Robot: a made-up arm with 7 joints. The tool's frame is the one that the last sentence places.
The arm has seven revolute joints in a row. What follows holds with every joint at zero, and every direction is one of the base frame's. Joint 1 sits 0.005 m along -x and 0.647 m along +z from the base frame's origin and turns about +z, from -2.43 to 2.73 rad. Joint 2 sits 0.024 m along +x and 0.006 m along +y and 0.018 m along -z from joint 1 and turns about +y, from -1.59 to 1.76 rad. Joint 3 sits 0.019 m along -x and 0.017 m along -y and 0.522 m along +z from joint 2 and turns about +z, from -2.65 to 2.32 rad. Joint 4 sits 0.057 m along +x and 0.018 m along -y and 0.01 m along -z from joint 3 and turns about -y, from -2.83 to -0.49 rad. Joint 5 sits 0.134 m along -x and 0.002 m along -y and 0.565 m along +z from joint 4 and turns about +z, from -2.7 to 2.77 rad. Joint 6 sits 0.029 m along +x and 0.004 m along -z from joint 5 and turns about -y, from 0.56 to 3.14 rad. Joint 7 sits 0.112 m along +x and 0.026 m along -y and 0.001 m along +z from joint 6 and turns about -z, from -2.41 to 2.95 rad. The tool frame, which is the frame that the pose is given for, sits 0.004 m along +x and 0.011 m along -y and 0.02 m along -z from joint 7; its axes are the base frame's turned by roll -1.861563, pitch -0.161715 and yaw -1.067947 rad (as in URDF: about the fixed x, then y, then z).
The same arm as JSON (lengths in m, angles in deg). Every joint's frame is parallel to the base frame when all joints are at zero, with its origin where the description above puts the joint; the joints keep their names.
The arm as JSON. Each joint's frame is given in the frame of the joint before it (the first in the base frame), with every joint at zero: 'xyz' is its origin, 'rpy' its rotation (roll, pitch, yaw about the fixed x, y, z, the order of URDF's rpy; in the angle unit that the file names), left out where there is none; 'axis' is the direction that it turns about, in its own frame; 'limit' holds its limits. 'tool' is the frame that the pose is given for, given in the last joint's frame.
{"units": {"length": "m", "angle": "deg"}, "joints": [{"name": "joint 1", "type": "revolute", "origin": {"xyz": [-0.005, 0.0, 0.647]}, "axis": [0.0, 0.0, 1.0], "limit": {"lower": -139.23, "upper": 156.42}}, {"name": "joint 2", "type": "revolute", "origin": {"xyz": [0.024, 0.006, -0.018]}, "axis": [0.0, 1.0, 0.0], "limit": {"lower": -91.1, "upper": 100.84}}, {"name": "joint 3", "type": "revolute", "origin": {"xyz": [-0.019, -0.017, 0.522]}, "axis": [0.0, 0.0, 1.0], "limit": {"lower": -151.83, "upper": 132.93}}, {"name": "joint 4", "type": "revolute", "origin": {"xyz": [0.057, -0.018, -0.01]}, "axis": [0.0, -1.0, 0.0], "limit": {"lower": -162.15, "upper": -28.07}}, {"name": "joint 5", "type": "revolute", "origin": {"xyz": [-0.134, -0.002, 0.565]}, "axis": [0.0, 0.0, 1.0], "limit": {"lower": -154.7, "upper": 158.71}}, {"name": "joint 6", "type": "revolute", "origin": {"xyz": [0.029, 0.0, -0.004]}, "axis": [0.0, -1.0, 0.0], "limit": {"lower": 32.09, "upper": 179.91}}, {"name": "joint 7", "type": "revolute", "origin": {"xyz": [0.112, -0.026, 0.001]}, "axis": [0.0, 0.0, -1.0], "limit": {"lower": -138.08, "upper": 169.02}}], "tool": {"origin": {"xyz": [0.004, -0.011, -0.02], "rpy": [-106.66, -9.27, -61.19]}}}
